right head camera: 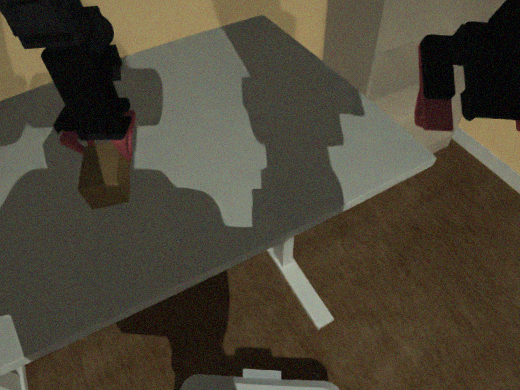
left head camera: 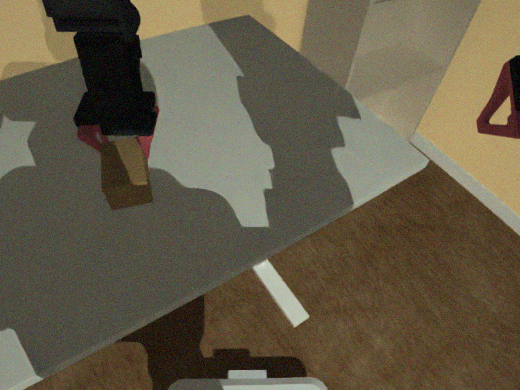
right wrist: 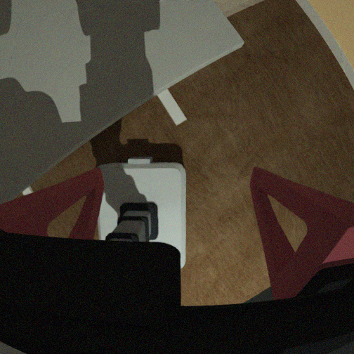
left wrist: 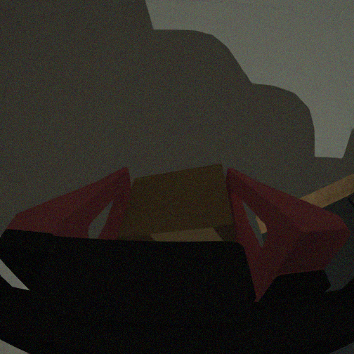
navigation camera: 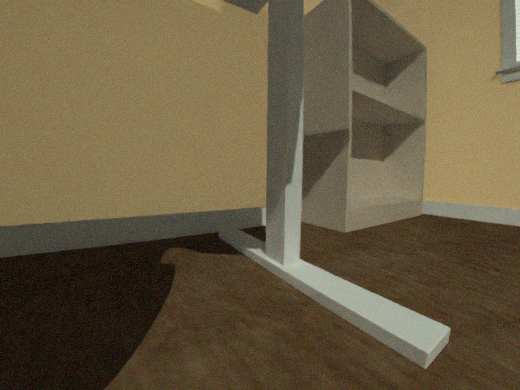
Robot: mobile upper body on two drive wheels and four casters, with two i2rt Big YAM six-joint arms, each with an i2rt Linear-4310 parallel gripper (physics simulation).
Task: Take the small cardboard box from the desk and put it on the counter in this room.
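Places are measured from the left arm's base along level axes (x right, y ahead, z up), in millimetres.
Pixels of known places: left gripper, fingertip midpoint: (left head camera: 128, 155); right gripper, fingertip midpoint: (right head camera: 467, 120) (left head camera: 517, 130).
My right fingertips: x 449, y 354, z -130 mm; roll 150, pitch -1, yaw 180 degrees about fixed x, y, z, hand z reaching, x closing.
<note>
Behind a point stands the place of what it marks.
The small brown cardboard box (left head camera: 112, 175) @[y 423, x -5, z -301 mm] (right head camera: 102, 185) @[y 409, x 22, z -302 mm] (left wrist: 177, 202) is between the red fingers of my left gripper (left head camera: 122, 152) @[y 498, x -5, z -339 mm] (right head camera: 106, 152) @[y 498, x -5, z -339 mm] (left wrist: 177, 175), which is shut on it. In both head views the box hangs over a pale grey table top (left head camera: 200, 125) @[y 711, x 88, z -460 mm] (right head camera: 200, 125) @[y 717, x 89, z -460 mm] (right wrist: 115, 50); its exact height above the surface is hard to tell. Whether this table is the desk or the counter, I cannot tell. My right gripper (right head camera: 475, 122) @[y 354, x 449, z -130 mm] (right wrist: 176, 175) is open and empty, off to the right of the table; one finger shows at the right edge of the left head view.
The table's white leg (navigation camera: 285, 150) @[y 837, x 282, z -1119 mm] and long foot (navigation camera: 370, 305) (left head camera: 282, 295) (right head camera: 305, 292) stand in front of my base (left head camera: 275, 385) @[y 295, x 311, z -1150 mm] (right wrist: 150, 180). A beige shelf unit (navigation camera: 325, 100) (left head camera: 400, 65) stands beyond the table's right end. A yellow wall (navigation camera: 130, 100) @[y 1071, x -220, z -921 mm] runs behind the table.
</note>
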